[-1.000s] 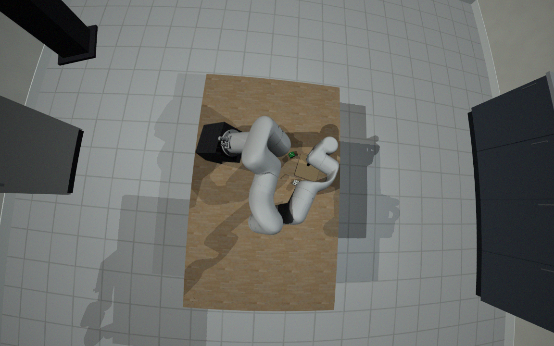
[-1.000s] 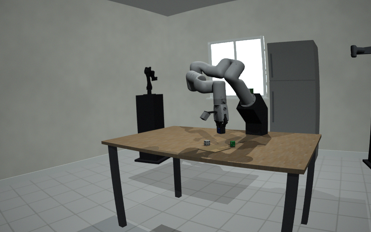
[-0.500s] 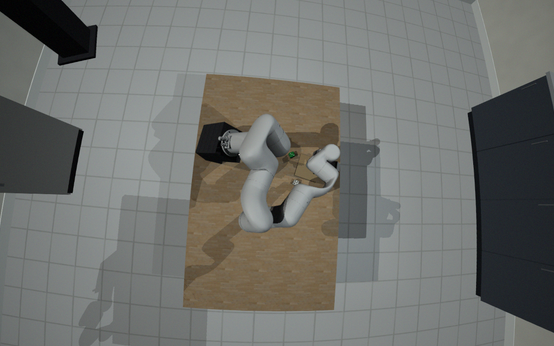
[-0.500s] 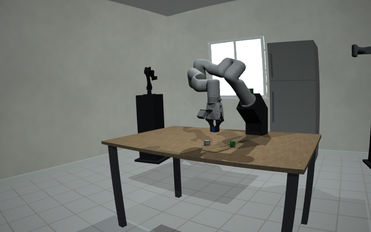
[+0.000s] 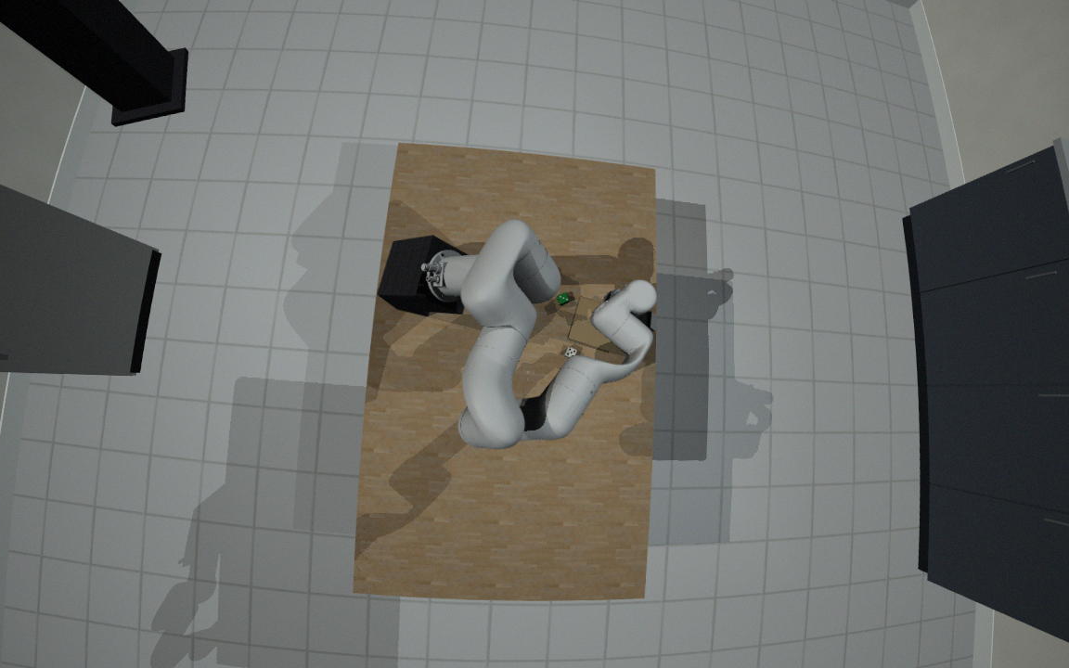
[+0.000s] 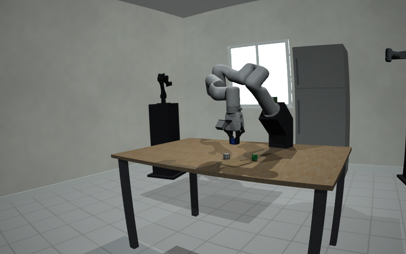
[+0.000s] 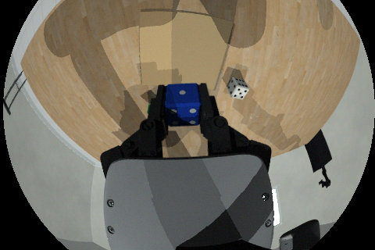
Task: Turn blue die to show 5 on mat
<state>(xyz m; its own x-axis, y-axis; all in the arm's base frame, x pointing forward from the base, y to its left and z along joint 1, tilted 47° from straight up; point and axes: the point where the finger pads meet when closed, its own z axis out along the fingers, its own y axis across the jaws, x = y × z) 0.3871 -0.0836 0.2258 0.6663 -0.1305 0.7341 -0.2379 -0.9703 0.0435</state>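
My hand is 120 mm above the tan mat. Round my hand: white die 100 mm behind, 80 mm to the right, 110 mm below; green die 90 mm behind, 90 mm to the left, 110 mm below; blue die 10 mm below.
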